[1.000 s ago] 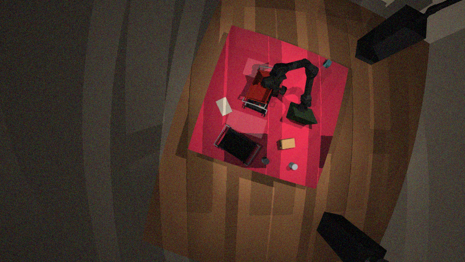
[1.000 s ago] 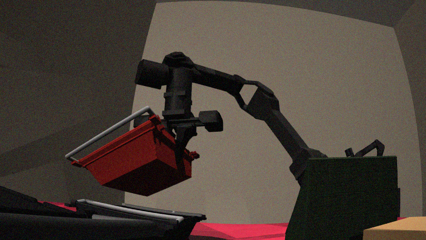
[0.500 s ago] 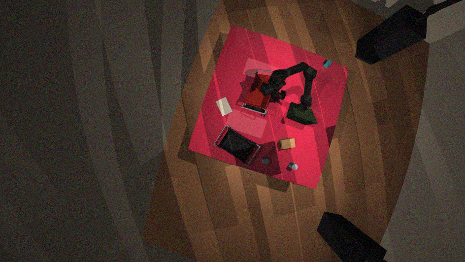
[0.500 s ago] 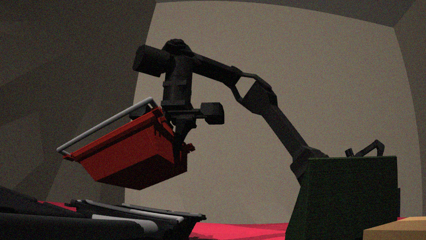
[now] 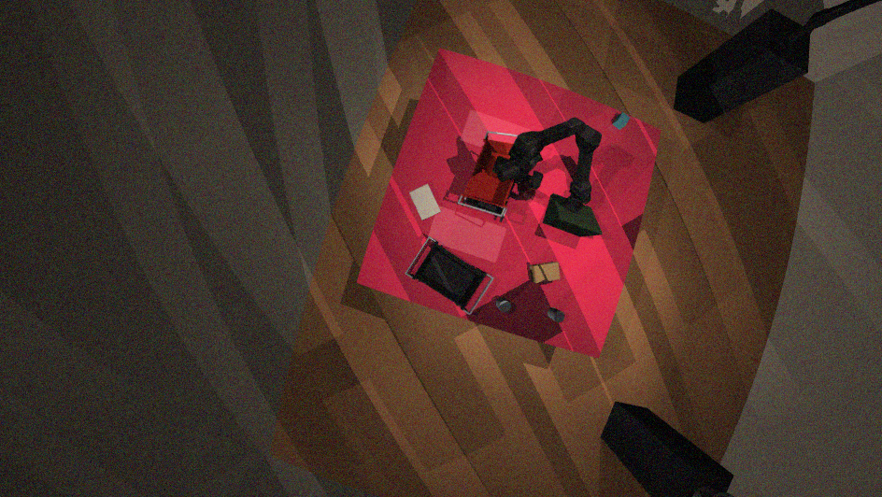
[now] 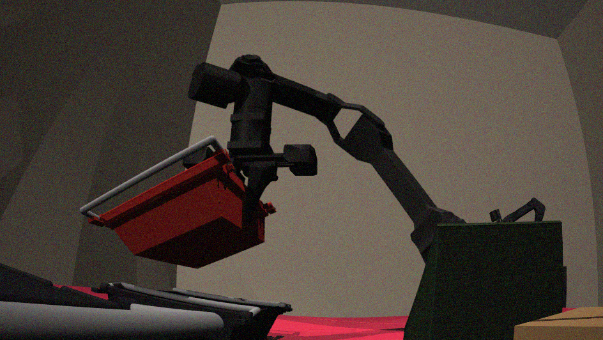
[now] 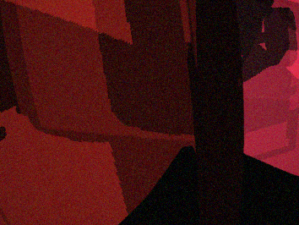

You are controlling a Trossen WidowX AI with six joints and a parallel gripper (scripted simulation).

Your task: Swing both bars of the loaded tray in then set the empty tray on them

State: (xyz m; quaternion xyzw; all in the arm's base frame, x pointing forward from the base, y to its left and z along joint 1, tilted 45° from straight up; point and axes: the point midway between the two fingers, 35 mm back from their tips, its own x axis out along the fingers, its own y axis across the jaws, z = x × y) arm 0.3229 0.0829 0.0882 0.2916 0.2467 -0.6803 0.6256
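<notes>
The red tray is 8 cm ahead of my gripper tip and 1 cm to the right of it. The rest, counted from my gripper tip: teal block 51 cm behind, 57 cm to the right, 16 cm below; then white block 34 cm ahead, 17 cm to the left, 18 cm below; then tan box 31 cm behind, 32 cm to the left, 15 cm below.
</notes>
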